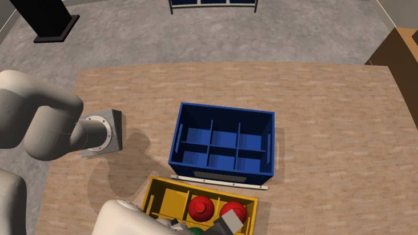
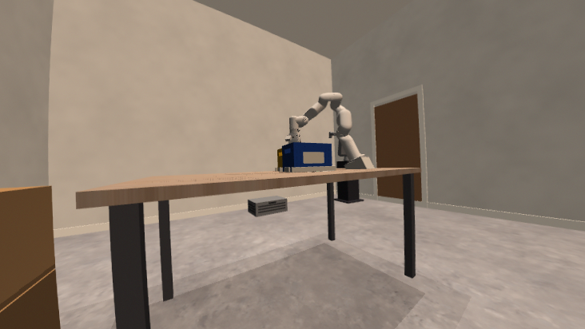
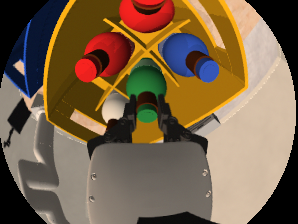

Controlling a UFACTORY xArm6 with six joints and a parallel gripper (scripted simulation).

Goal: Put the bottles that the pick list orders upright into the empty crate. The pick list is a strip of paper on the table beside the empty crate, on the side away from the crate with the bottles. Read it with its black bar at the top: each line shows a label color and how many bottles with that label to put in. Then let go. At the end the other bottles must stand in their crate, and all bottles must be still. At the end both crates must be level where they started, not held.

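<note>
Right now the green-capped bottle is 7 cm below my hand. The rest, counted from my hand: yellow crate (7 cm below, 4 cm to the left); white bottle (9 cm behind, 7 cm below, 1 cm to the left); blue bottle (9 cm ahead, 7 cm below, 1 cm to the right).
</note>
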